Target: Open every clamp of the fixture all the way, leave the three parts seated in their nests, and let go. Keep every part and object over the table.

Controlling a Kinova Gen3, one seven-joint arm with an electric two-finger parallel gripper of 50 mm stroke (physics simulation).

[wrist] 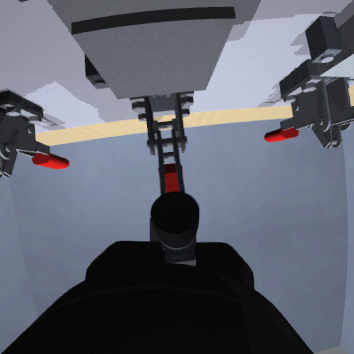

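Frame: origin at the arm's base, x right, y ahead, z up, level; centimetres.
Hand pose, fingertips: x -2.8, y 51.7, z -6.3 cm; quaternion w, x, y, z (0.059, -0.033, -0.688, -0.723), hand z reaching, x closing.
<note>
Each offset is from my fingertips to the top centre of the thing. "pt": to the spot under its first point.
In the wrist view my gripper [172,217] is shut with nothing between its fingers. It sits just below the tip of the middle clamp's red handle {pt dx -0.2, dy -2.4, dz -3.4 cm} [171,180]. The dark linkage of that middle clamp {pt dx -0.1, dy -6.2, dz -5.9 cm} [165,137] runs up to a large grey part {dx -0.1, dy -12.2, dz -7.5 cm} [151,60] on the fixture. The left clamp {dx +10.8, dy -5.0, dz -4.9 cm} [12,130] has its red handle {pt dx +10.1, dy -0.6, dz -6.1 cm} [50,161] pointing out over the table edge. The right clamp {dx -11.2, dy -5.1, dz -4.4 cm} [316,105] has its red handle [281,134] pointing out the same way. The other parts are hidden or out of frame.
The light wooden table edge [232,115] runs across the view behind the clamps. The pale fixture plate {pt dx -6.4, dy -5.1, dz -10.1 cm} [253,70] lies beyond it. Blue-grey floor [263,211] fills the space below.
</note>
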